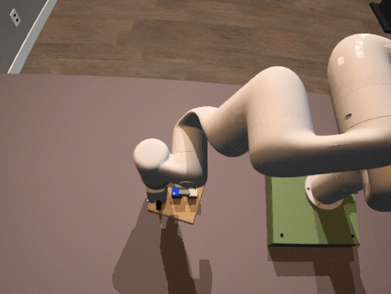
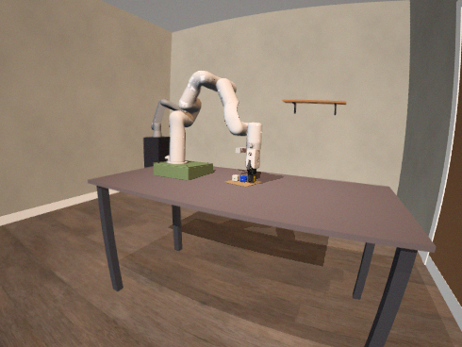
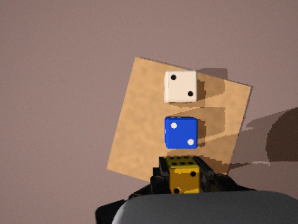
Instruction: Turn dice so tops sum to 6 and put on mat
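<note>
My hand is 1 cm above the yellow die. From my hand the other things lie so: blue die 5 cm behind, 1 cm below; then tan mat 4 cm behind, 3 cm below; then white die 9 cm behind, 1 cm below.
</note>
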